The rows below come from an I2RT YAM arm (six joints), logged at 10 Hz.
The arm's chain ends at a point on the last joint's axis. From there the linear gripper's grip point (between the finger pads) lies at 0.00 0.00 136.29 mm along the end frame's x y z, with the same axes.
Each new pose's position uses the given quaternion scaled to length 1; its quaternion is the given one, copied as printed.
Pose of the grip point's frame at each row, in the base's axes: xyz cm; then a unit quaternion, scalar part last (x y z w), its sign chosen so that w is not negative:
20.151, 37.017, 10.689, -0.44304, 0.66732, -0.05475, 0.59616
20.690, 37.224, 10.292, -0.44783, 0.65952, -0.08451, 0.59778
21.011, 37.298, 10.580, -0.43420, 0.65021, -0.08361, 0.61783
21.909, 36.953, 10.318, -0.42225, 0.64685, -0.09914, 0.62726
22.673, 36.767, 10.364, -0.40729, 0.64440, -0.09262, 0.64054
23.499, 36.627, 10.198, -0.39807, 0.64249, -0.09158, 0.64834
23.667, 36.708, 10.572, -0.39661, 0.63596, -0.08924, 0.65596
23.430, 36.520, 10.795, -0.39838, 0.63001, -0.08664, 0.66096
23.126, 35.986, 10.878, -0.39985, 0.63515, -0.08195, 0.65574
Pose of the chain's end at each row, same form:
8.646, 30.813, 14.549, -0.44304, 0.66732, -0.05475, 0.59616
8.912, 31.446, 13.986, -0.44783, 0.65952, -0.08451, 0.59778
9.071, 31.468, 13.614, -0.43420, 0.65021, -0.08361, 0.61783
9.708, 31.481, 12.954, -0.42225, 0.64685, -0.09914, 0.62726
10.394, 31.283, 12.576, -0.40729, 0.64440, -0.09262, 0.64054
11.151, 31.196, 12.140, -0.39807, 0.64249, -0.09158, 0.64834
11.331, 31.163, 12.255, -0.39661, 0.63596, -0.08924, 0.65596
11.139, 30.830, 12.311, -0.39838, 0.63001, -0.08664, 0.66096
10.880, 30.258, 12.603, -0.39985, 0.63515, -0.08195, 0.65574

